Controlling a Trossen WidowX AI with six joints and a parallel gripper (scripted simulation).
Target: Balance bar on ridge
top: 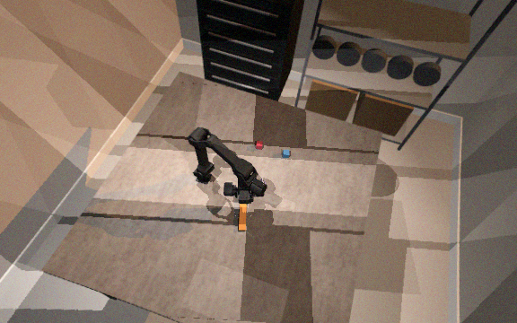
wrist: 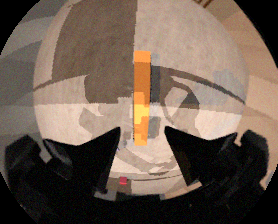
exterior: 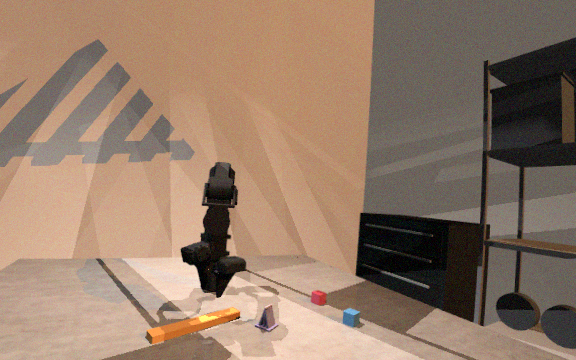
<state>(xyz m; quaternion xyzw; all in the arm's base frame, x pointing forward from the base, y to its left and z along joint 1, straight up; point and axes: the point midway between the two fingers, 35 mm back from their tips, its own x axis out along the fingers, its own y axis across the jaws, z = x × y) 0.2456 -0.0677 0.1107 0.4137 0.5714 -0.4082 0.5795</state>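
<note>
Now: the bar 70 mm below my gripper tip, 30 mm to the right of it and 10 mm ahead of it. Round my gripper tip: blue cube: 360 mm to the left, 120 mm ahead, 60 mm below; then red cube: 360 mm to the left, 60 mm below, 40 mm behind.
</note>
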